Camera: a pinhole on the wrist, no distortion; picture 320 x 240 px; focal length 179.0 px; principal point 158.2 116.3 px. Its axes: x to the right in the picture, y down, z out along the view. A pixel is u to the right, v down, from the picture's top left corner.
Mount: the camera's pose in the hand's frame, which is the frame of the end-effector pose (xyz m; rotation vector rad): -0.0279 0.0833 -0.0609 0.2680 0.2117 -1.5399
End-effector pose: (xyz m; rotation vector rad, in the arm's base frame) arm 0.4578 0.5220 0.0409 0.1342 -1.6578 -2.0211
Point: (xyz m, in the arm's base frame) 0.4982 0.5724 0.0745
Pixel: 179 86
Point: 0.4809 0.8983 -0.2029
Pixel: 255 27
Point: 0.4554 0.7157 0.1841
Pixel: 81 108
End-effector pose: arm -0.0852 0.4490 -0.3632 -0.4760 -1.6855 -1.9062
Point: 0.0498 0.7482 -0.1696
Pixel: 23 118
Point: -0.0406 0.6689 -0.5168
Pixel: 221 40
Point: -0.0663 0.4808 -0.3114
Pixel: 163 189
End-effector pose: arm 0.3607 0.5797 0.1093 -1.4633 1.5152 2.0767
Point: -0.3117 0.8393 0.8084
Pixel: outside the picture
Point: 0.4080 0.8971 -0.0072
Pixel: 268 109
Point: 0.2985 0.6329 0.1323
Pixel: 170 147
